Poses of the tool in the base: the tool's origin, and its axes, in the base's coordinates. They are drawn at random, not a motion.
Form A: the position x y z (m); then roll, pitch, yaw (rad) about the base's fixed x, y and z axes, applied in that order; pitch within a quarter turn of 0, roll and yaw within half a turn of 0.
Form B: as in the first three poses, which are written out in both.
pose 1, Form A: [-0.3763 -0.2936 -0.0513 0.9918 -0.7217 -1.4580]
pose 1, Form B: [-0.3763 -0.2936 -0.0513 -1.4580 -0.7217 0.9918]
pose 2, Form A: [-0.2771 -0.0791 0.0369 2.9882 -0.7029 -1.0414]
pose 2, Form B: [-0.2771 -0.0791 0.0369 -1.0414 -0.7029 2.9882]
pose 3, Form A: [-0.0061 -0.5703 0.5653 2.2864 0.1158 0.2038]
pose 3, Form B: [-0.0061 -0.5703 0.5653 0.2038 0.1158 2.2864]
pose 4, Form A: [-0.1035 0.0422 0.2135 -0.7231 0.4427 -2.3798]
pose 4, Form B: [-0.1035 0.0422 0.2135 -2.3798 0.4427 -0.7231]
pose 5, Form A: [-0.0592 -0.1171 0.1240 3.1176 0.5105 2.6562]
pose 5, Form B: [-0.0592 -0.1171 0.1240 2.6562 0.5105 3.1176]
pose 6, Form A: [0.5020 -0.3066 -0.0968 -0.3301 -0.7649 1.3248]
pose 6, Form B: [0.5020 -0.3066 -0.0968 1.3248 -0.7649 -0.3301]
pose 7, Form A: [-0.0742 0.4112 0.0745 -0.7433 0.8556 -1.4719]
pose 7, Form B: [-0.0742 0.4112 0.0745 -1.4719 0.8556 -0.7433]
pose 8, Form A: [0.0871 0.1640 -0.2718 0.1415 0.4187 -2.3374]
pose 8, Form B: [0.0871 0.1640 -0.2718 -2.3374 0.4187 0.1415]
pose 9, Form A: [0.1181 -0.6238 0.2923 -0.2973 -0.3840 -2.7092]
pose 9, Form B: [0.1181 -0.6238 0.2923 -2.7092 -0.3840 -0.2973]
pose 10, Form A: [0.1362 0.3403 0.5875 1.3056 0.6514 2.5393]
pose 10, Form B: [0.1362 0.3403 0.5875 2.5393 0.6514 1.3056]
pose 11, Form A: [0.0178 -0.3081 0.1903 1.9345 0.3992 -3.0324]
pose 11, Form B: [0.0178 -0.3081 0.1903 -3.0324 0.3992 1.9345]
